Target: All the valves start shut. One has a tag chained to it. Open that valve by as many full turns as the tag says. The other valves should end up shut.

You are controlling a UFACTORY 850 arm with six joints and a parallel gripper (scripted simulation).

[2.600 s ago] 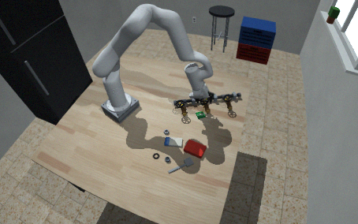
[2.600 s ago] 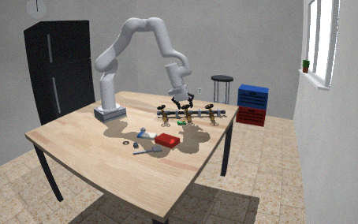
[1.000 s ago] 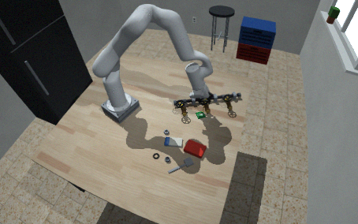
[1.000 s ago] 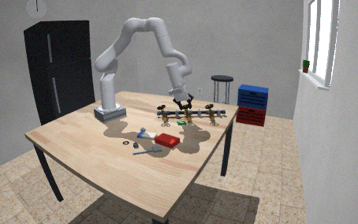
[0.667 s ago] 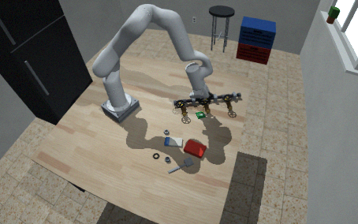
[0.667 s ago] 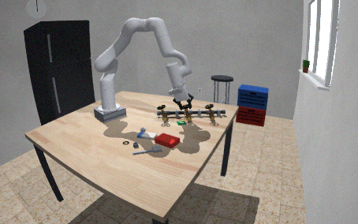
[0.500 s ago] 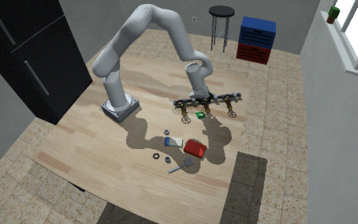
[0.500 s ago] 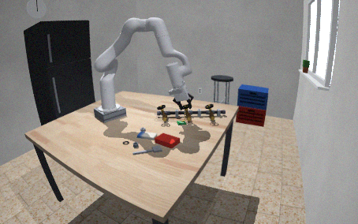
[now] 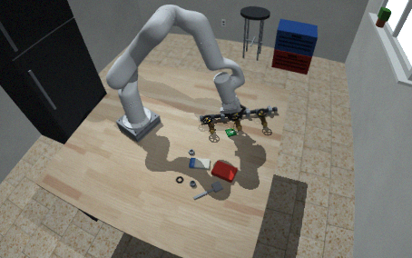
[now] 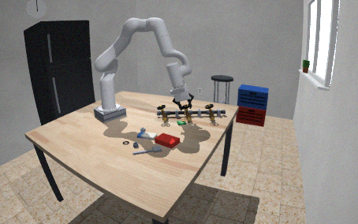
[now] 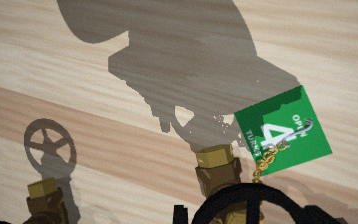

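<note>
Now: hand 3 cm past the green tag, 5 cm to the left of it and 10 cm above it. Also, from my hand: grey scraper 6 cm behind, 44 cm to the right, 10 cm below; then red box 1 cm behind, 33 cm to the right, 9 cm below; then white block 15 cm behind, 30 cm to the right, 10 cm below.
</note>
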